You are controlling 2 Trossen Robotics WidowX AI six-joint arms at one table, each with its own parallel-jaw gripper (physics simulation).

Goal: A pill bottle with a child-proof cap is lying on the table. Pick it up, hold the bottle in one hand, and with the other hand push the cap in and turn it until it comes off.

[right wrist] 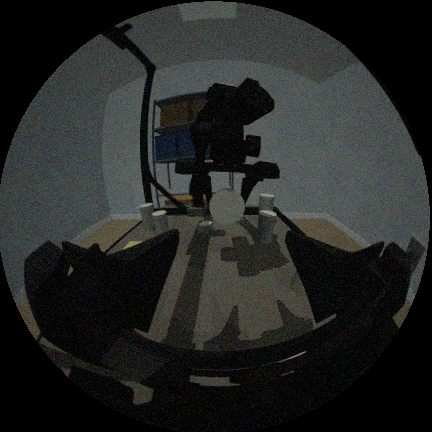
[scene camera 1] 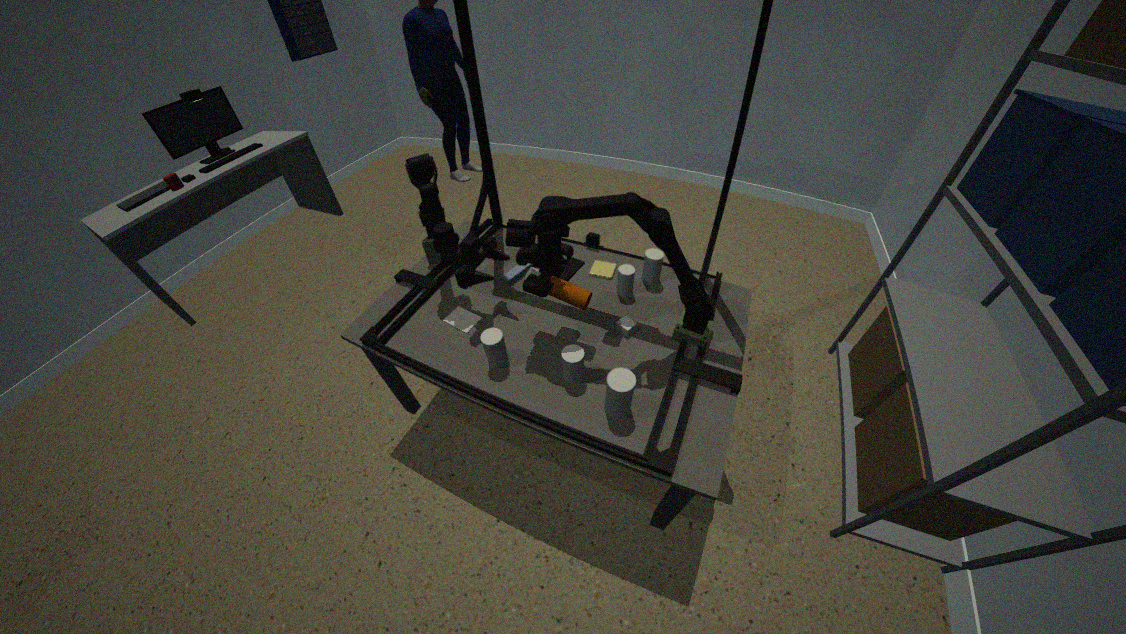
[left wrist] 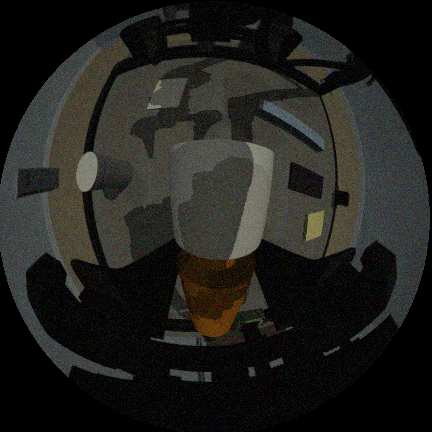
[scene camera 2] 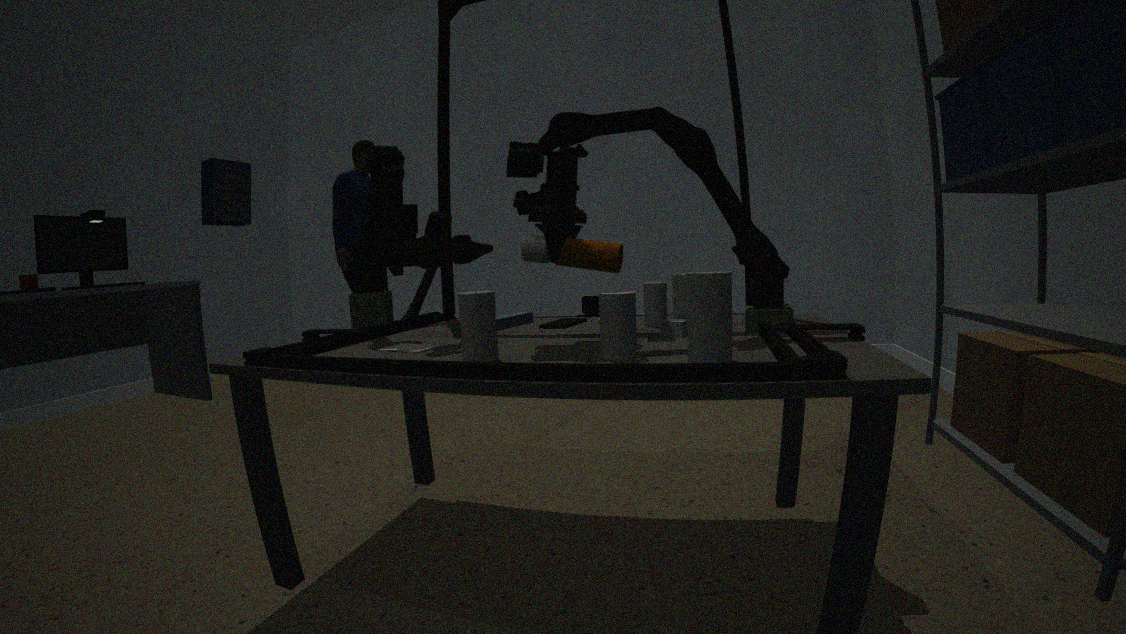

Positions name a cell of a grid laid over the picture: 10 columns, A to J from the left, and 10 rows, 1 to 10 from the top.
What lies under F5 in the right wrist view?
A white cap.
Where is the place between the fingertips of my right gripper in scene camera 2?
At E4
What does the black flat card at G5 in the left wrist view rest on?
The table.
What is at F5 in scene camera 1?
An orange pill bottle.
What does the pale card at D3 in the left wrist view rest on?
The table.
